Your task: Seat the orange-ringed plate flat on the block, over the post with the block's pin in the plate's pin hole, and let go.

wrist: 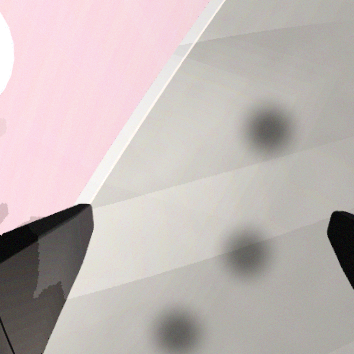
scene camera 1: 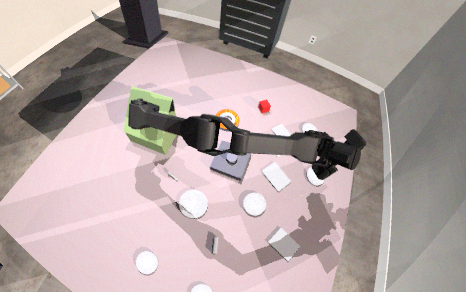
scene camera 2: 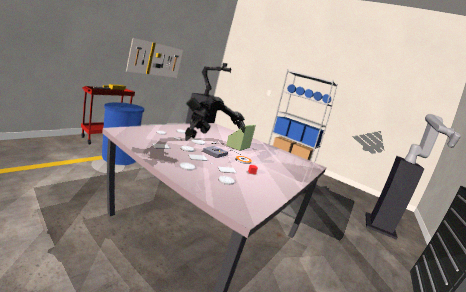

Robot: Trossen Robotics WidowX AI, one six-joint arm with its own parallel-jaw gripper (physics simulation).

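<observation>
My gripper's open with nothing in it, and there's a grey block here too.
</observation>
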